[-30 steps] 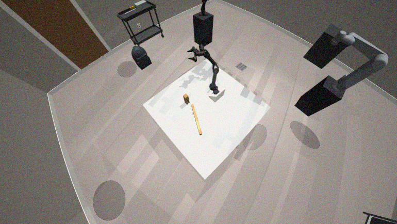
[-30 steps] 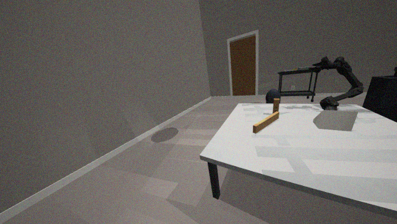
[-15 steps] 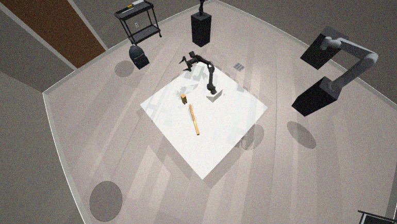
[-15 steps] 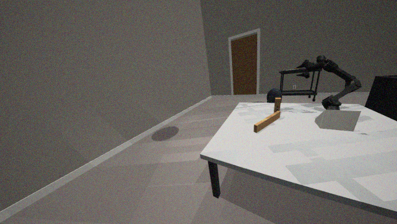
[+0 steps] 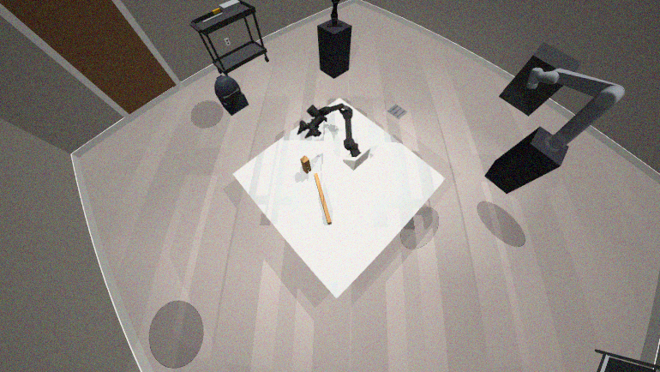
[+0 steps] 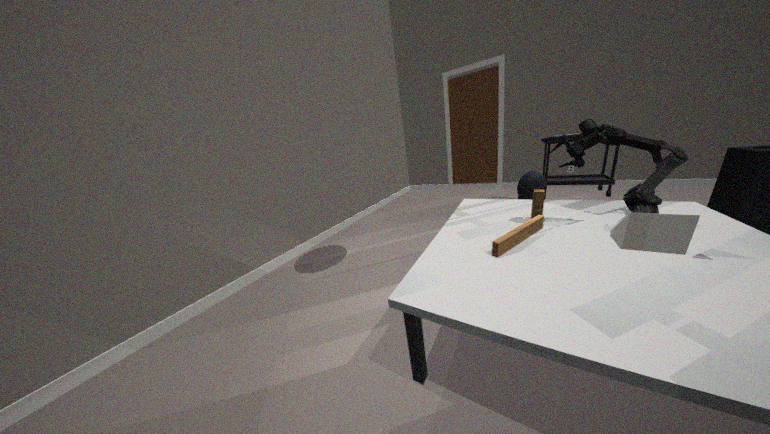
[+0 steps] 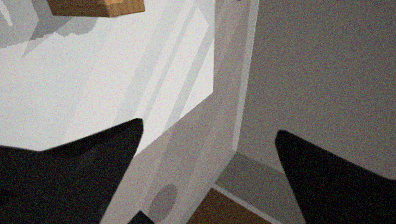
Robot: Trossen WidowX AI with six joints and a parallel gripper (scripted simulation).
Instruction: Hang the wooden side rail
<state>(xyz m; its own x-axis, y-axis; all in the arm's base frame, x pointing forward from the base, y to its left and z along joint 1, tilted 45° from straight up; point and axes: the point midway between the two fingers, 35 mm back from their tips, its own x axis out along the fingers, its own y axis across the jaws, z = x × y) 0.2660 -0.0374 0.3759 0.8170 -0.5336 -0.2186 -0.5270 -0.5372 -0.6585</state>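
Right now my gripper tip is 60 mm short of the headboard post, 80 mm to the right of it and 240 mm above it.
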